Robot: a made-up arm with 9 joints. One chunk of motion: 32 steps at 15 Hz.
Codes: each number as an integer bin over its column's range. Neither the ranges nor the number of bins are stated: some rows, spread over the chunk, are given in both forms.
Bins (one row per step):
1: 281 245 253 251 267 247
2: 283 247 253 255 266 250
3: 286 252 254 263 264 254
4: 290 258 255 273 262 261
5: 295 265 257 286 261 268
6: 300 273 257 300 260 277
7: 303 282 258 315 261 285
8: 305 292 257 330 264 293
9: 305 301 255 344 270 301
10: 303 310 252 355 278 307
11: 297 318 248 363 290 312
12: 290 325 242 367 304 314
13: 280 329 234 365 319 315
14: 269 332 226 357 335 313
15: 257 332 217 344 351 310
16: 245 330 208 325 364 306
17: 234 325 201 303 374 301
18: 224 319 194 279 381 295
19: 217 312 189 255 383 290
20: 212 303 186 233 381 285
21: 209 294 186 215 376 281
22: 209 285 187 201 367 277
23: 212 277 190 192 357 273
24: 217 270 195 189 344 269
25: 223 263 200 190 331 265
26: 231 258 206 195 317 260
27: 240 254 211 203 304 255
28: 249 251 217 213 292 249
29: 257 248 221 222 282 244
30: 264 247 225 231 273 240
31: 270 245 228 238 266 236
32: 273 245 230 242 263 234
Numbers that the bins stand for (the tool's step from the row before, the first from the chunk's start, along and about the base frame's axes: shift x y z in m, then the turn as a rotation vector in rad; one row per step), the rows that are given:
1: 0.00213 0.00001 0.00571 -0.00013 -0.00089 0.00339
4: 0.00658 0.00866 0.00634 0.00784 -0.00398 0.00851
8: 0.01401 0.03129 0.00697 0.02847 -0.00274 0.02022
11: 0.01005 0.04859 0.00414 0.04042 0.01333 0.02718
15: -0.00976 0.05790 -0.00563 0.03354 0.05106 0.02644
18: -0.02610 0.04925 -0.01288 0.01001 0.06961 0.02095
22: -0.03352 0.02663 -0.01508 -0.01823 0.06095 0.01437
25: -0.02659 0.01199 -0.01099 -0.02221 0.03869 0.00998
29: -0.00976 0.00201 -0.00437 -0.01063 0.00839 0.00229
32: -0.00184 0.00001 -0.00153 -0.00339 -0.00336 -0.00137
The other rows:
2: 0.00312 0.00134 0.00571 0.00132 -0.00151 0.00449
3: 0.00460 0.00467 0.00603 0.00422 -0.00274 0.00595
5: 0.00906 0.01332 0.00697 0.01254 -0.00460 0.01107
6: 0.01153 0.01864 0.00697 0.01761 -0.00522 0.01437
7: 0.01302 0.02463 0.00729 0.02304 -0.00460 0.01730
9: 0.01401 0.03727 0.00634 0.03354 0.00097 0.02315
10: 0.01302 0.04326 0.00540 0.03752 0.00591 0.02535
12: 0.00658 0.05324 0.00225 0.04187 0.02199 0.02791
13: 0.00163 0.05590 -0.00027 0.04114 0.03127 0.02827
14: -0.00382 0.05790 -0.00279 0.03825 0.04116 0.02754
16: -0.01570 0.05657 -0.00847 0.02666 0.05910 0.02498
17: -0.02114 0.05324 -0.01067 0.01870 0.06528 0.02315
19: -0.02956 0.04459 -0.01445 0.00132 0.07085 0.01913
20: -0.03204 0.03860 -0.01540 -0.00665 0.06961 0.01730
21: -0.03352 0.03262 -0.01540 -0.01316 0.06652 0.01583
23: -0.03204 0.02131 -0.01414 -0.02149 0.05477 0.01290
24: -0.02956 0.01665 -0.01256 -0.02258 0.04673 0.01144
26: -0.02263 0.00866 -0.00910 -0.02040 0.03003 0.00815
27: -0.01817 0.00600 -0.00752 -0.01751 0.02199 0.00632
28: -0.01372 0.00401 -0.00563 -0.01389 0.01457 0.00412
30: -0.00629 0.00134 -0.00311 -0.00737 0.00282 0.00083
31: -0.00332 0.00001 -0.00216 -0.00484 -0.00151 -0.00064

